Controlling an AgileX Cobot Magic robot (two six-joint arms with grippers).
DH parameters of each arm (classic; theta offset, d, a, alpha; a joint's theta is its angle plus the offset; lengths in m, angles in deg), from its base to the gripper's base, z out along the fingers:
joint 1: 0 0.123 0 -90
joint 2: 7.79 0 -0.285 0
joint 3: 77.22 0 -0.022 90
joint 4: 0 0.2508 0 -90
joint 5: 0 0 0.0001 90
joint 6: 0 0.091 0 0
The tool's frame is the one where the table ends.
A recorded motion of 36 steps. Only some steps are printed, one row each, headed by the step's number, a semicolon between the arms.
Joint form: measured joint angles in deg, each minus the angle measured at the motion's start. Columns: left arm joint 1, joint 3, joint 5, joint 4, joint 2, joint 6; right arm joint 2, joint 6, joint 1, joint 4, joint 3, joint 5.
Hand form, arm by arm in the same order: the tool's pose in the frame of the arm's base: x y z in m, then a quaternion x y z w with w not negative. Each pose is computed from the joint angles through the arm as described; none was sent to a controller.
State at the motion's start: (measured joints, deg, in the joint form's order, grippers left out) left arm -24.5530 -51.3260 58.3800 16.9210 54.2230 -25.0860; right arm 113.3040 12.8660 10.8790 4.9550 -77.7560 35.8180
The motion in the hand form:
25: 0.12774 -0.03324 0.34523 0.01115 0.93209 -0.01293 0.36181; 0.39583 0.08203 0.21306 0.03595 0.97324 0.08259 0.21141
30: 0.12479 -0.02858 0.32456 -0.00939 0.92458 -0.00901 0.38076; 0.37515 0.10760 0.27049 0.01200 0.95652 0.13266 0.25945
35: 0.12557 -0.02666 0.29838 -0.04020 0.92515 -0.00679 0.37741; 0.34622 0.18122 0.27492 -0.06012 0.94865 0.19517 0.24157
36: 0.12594 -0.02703 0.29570 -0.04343 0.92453 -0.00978 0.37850; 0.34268 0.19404 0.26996 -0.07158 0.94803 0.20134 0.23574
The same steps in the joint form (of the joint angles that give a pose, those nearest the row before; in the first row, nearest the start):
25: 0.00 1.87 1.51 -0.06 -8.90 -1.38; -4.64 -1.34 0.00 0.80 -1.55 3.96
30: 0.00 7.98 -3.39 3.37 -11.37 -6.20; -12.03 -2.49 3.59 5.03 -2.93 5.70
35: 0.01 14.02 -7.37 6.30 -11.86 -12.77; -12.38 -3.50 14.41 10.57 -2.98 5.10
36: 0.00 14.67 -8.18 6.44 -11.87 -13.53; -11.56 -3.50 16.27 11.11 -2.98 4.47

